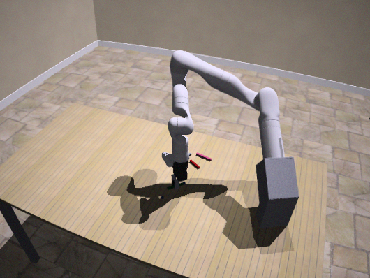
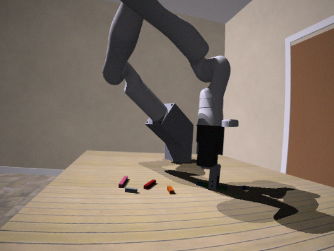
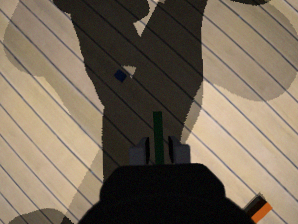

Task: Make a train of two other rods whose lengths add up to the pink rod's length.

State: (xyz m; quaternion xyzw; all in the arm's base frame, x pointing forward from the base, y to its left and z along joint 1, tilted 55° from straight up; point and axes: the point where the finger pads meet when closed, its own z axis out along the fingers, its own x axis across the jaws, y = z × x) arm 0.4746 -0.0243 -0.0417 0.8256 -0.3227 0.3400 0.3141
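Now: the green rod 10 mm below my hand. From my hand the other things lie so: grey rod: 240 mm to the right, 20 mm behind, 10 mm below; then orange rod: 140 mm to the right, 10 mm below; then red rod: 170 mm to the right, 60 mm behind, 10 mm below.
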